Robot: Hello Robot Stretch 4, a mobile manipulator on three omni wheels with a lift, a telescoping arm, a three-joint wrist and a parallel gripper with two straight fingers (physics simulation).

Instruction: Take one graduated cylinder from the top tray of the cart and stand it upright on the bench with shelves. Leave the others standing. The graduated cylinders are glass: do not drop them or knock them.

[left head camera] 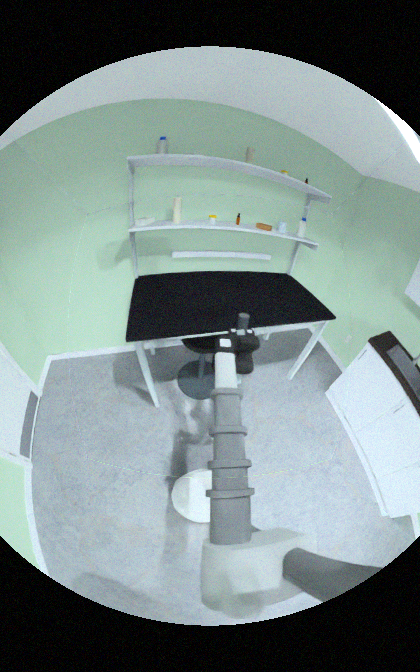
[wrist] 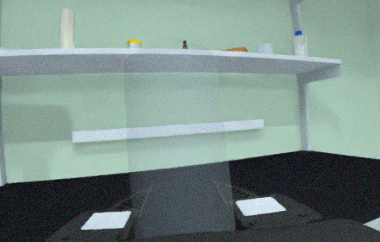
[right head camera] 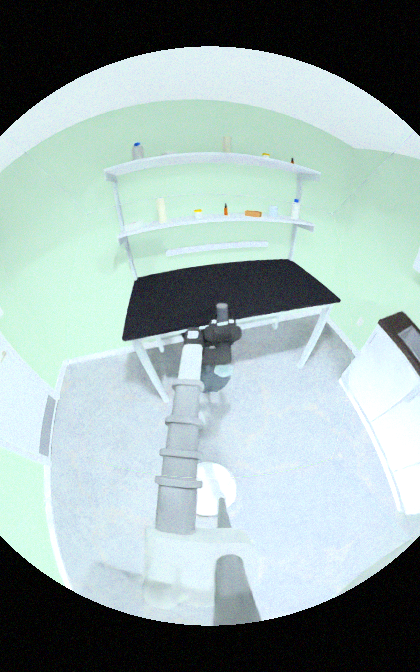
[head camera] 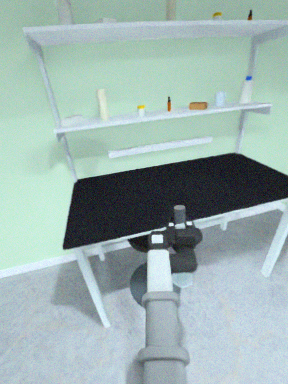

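Seen in the pictures: gripper, fingertip midpoint: (left head camera: 238,322) (wrist: 183,200) (head camera: 177,216); robot's base, link origin: (left head camera: 200,494).
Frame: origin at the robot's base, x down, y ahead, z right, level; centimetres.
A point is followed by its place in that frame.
Observation:
My gripper (head camera: 180,226) (left head camera: 243,331) (right head camera: 222,325) (wrist: 183,200) @[y 69.7, x -104.7, z 8.9 cm] is shut on a clear glass graduated cylinder, at the front edge of the bench in the head views. The held cylinder (head camera: 179,214) @[y 61.8, x -111.8, z 8.3 cm] (left head camera: 243,319) @[y 61.9, x -112.6, z 8.3 cm] (right head camera: 222,311) (wrist: 177,150) @[y 61.3, x -109.4, z 8.7 cm] looks upright and see-through, and its foot is hidden. The bench with shelves has a black top (head camera: 145,195) @[y 113.3, x -88.6, z -6.2 cm] (left head camera: 200,300) @[y 109.9, x -88.6, z -8.4 cm] (right head camera: 200,295) (wrist: 330,175) @[y 126.1, x -88.6, z 59.1 cm]. The cylinder's upper part shows against the black top in the head views; its exact height over the top cannot be told. The cart and the other cylinders do not show.
The lower shelf (head camera: 165,117) @[y 132.9, x -133.2, z 9.5 cm] (left head camera: 200,226) (right head camera: 200,222) (wrist: 250,57) above the bench carries bottles, jars and a brown block. The upper shelf (head camera: 150,31) (left head camera: 200,161) (right head camera: 200,159) also holds bottles. A dark stool (left head camera: 192,380) stands under the front edge. A white cabinet (left head camera: 380,425) @[y 24.6, x -44.8, z 152.8 cm] (right head camera: 385,390) is at right.

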